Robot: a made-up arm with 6 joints.
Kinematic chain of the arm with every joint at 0, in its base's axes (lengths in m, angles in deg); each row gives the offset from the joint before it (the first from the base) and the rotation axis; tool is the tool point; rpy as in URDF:
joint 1: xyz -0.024 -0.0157 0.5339 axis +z
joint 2: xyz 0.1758 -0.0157 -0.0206 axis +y
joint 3: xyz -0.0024 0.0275 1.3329 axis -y
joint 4: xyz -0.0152 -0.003 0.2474 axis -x
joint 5: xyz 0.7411 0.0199 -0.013 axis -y
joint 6: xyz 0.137 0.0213 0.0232 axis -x
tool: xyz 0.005 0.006 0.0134 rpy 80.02 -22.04 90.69
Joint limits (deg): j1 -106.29..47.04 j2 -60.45..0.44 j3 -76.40..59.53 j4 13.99..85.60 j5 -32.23..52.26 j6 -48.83..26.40
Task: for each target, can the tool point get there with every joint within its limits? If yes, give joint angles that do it. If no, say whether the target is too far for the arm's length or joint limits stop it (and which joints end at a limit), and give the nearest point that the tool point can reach.
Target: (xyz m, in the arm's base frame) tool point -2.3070 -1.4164 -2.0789
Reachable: no: too far | nearest point -0.2319 -0.5626 1.0508 | short by 3.851 m
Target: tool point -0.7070 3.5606 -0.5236
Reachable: no: too far | nearest point -0.3405 1.6414 1.6686 | short by 2.937 m
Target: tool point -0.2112 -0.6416 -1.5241
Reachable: no: joint limits stop it (at a limit: joint 1, joint 2, joint 3) | nearest point -0.1761 -0.5629 1.0410 | short by 2.567 m
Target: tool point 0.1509 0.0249 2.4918
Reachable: yes | joints -20.53 -21.91 17.39 44.60 26.23 -8.58
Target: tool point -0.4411 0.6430 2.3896
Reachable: yes | joints -48.05 -38.64 41.17 60.91 44.14 17.19
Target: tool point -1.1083 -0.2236 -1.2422
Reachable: no: joint limits stop it (at a limit: joint 1, joint 2, joint 3, joint 4, joint 5, joint 6) | nearest point -0.2289 -0.5450 1.0488 | short by 2.475 m
